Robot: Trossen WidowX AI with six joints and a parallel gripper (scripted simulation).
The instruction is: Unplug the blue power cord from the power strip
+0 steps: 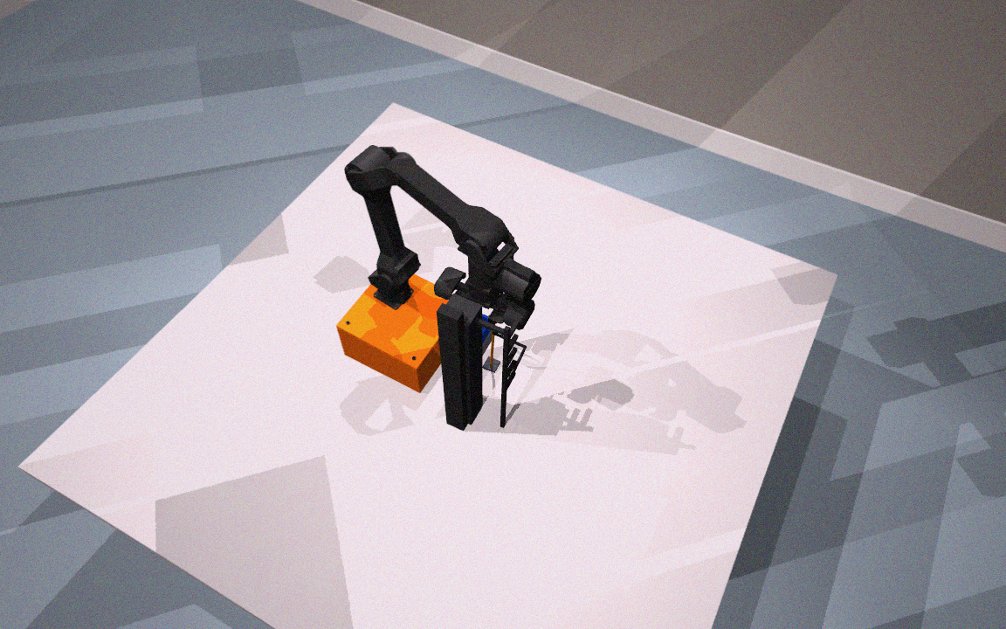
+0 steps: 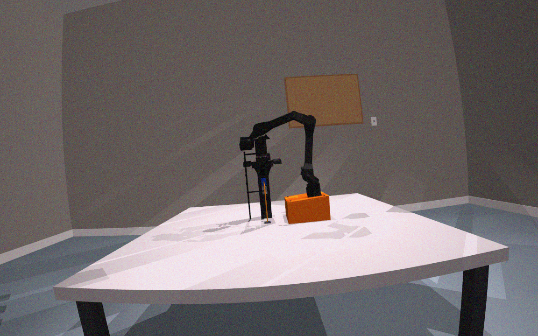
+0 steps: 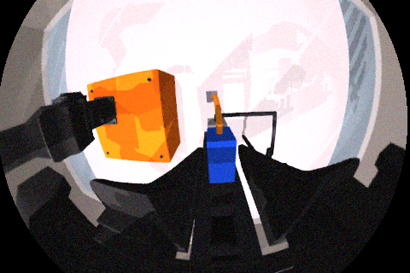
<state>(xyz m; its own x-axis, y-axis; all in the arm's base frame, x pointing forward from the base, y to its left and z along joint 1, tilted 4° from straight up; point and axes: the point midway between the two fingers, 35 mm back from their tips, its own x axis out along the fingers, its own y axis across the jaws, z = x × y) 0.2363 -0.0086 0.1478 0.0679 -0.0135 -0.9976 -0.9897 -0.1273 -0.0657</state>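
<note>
Right now the blue plug is 30 mm to the right of my gripper tip and 10 mm ahead of it.
</note>
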